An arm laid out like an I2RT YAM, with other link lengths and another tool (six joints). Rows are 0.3 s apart.
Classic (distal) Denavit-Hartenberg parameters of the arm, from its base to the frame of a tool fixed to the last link. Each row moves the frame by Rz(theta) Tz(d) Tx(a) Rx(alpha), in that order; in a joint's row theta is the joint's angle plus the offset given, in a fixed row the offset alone. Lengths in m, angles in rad.
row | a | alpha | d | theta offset
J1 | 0.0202 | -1.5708 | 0.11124 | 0
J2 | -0.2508 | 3.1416 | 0 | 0
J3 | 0.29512 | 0 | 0 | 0.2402
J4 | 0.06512 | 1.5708 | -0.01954 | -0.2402
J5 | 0 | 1.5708 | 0.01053 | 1.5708
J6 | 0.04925 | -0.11 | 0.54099 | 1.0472
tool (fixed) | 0 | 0 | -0.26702 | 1.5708
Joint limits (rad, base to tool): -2.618..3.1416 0..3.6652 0..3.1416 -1.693..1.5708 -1.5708..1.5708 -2.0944..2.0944
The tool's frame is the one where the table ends.
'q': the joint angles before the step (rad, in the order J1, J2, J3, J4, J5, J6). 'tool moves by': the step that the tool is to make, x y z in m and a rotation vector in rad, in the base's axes. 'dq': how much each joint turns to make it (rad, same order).
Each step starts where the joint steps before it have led.
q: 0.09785, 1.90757, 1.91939, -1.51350, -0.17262, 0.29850
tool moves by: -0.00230, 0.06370, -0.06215, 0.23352, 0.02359, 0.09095
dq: 0.00192, 0.00002, -0.24563, 0.22238, -0.23956, -0.07857
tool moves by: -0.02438, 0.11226, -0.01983, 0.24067, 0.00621, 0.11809
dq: 0.14152, -0.00004, -0.14733, 0.20604, -0.23575, 0.04691
